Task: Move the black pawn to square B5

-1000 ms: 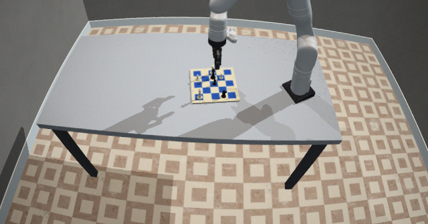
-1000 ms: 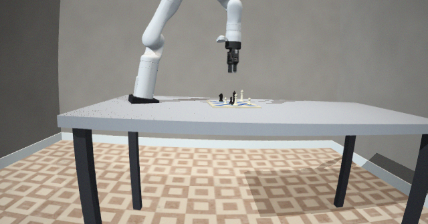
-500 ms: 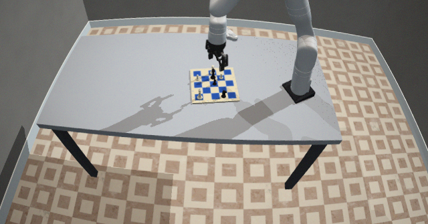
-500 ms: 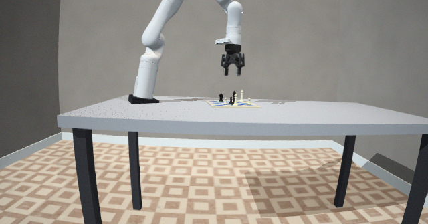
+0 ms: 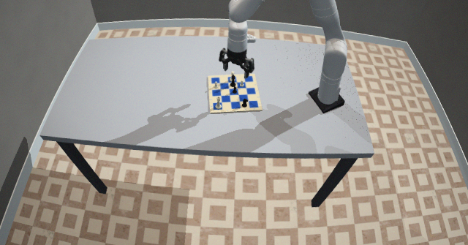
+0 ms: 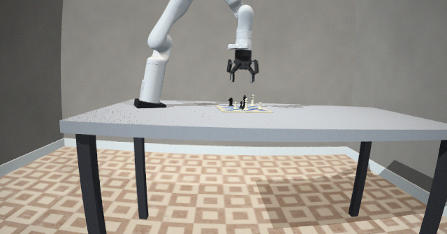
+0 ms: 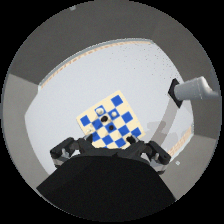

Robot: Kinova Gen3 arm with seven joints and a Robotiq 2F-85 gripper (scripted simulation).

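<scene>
The black pawn is 110 mm below my hand. From my hand the other things lie so: tall black piece 90 mm below, 50 mm to the right, 10 mm ahead; chessboard 130 mm below.
</scene>
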